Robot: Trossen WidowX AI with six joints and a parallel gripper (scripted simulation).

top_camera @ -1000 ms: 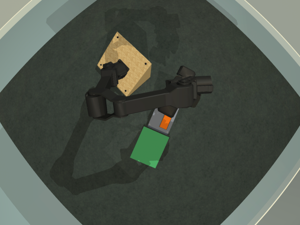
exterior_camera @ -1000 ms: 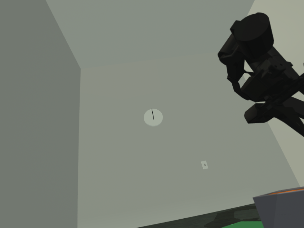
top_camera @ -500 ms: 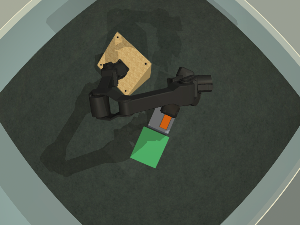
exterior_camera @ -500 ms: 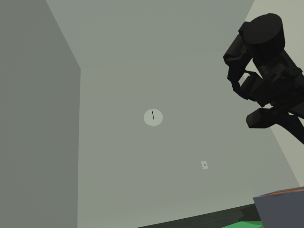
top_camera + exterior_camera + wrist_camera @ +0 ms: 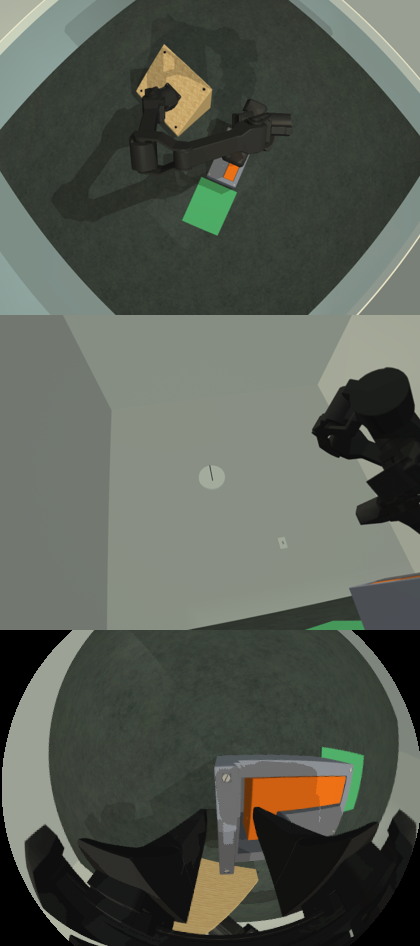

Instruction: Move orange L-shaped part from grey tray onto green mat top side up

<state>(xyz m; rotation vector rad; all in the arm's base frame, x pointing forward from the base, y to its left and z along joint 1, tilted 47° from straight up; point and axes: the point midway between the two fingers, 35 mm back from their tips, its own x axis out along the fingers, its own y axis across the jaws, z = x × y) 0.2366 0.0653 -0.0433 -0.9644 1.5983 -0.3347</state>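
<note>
Right now the orange L-shaped part is 2 cm ahead of my gripper tip, 5 cm to the right of it and 2 cm below it. Round my gripper tip: green mat: 8 cm ahead, 20 cm to the right, 8 cm below.
</note>
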